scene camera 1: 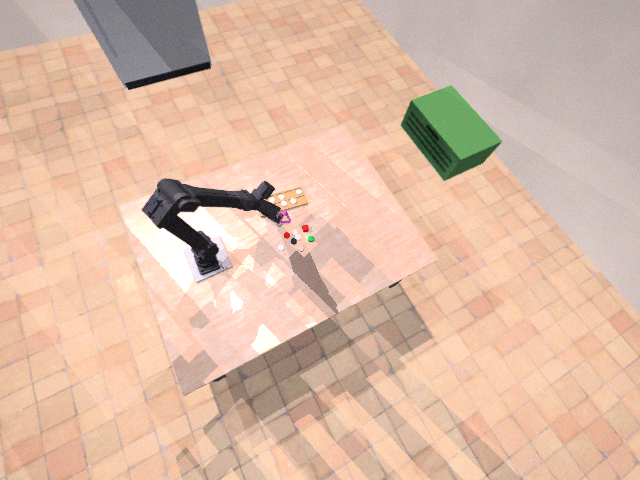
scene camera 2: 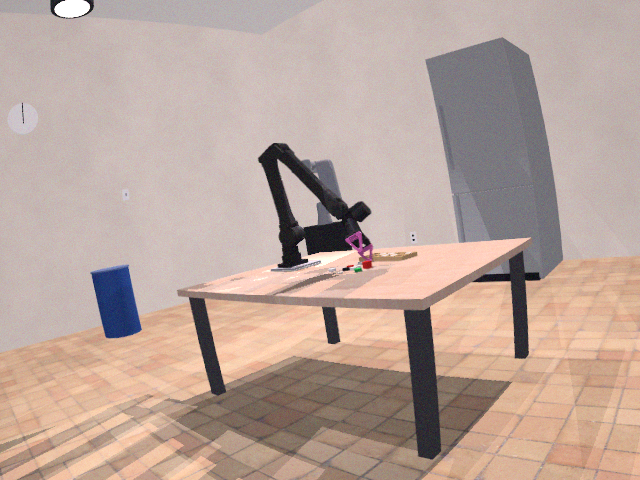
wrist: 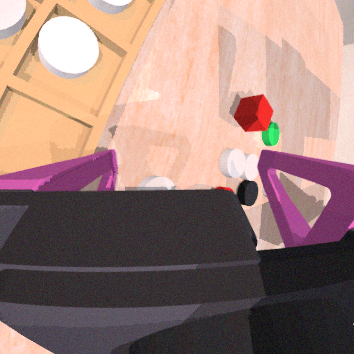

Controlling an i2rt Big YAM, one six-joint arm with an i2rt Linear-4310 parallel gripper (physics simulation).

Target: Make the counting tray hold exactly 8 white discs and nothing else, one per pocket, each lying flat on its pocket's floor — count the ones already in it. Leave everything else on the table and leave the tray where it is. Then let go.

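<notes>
The tan counting tray [scene camera 1: 303,199] [scene camera 2: 398,257] [wrist: 45,120] holds several white discs, one being the disc [wrist: 68,46] beside an empty pocket in the wrist view. My gripper [scene camera 1: 284,219] [scene camera 2: 367,256] [wrist: 190,157] is open and empty, above the table beside the tray. A white disc [wrist: 156,183] lies on the table, seen between the fingers and partly hidden by the gripper body. Two white discs [wrist: 232,163] [wrist: 249,167] lie close together near the right finger. Another white disc [scene camera 1: 280,248] lies nearer the arm base. The arm hides part of the tray in scene camera 1.
Near the loose white discs are a red cube [scene camera 1: 305,227] [scene camera 2: 367,264] [wrist: 254,113], a green disc [scene camera 1: 310,238] [scene camera 2: 358,269] [wrist: 270,134], a black disc [scene camera 1: 293,241] [wrist: 248,193], a red disc [scene camera 1: 286,235] and a small pale disc [scene camera 1: 301,249].
</notes>
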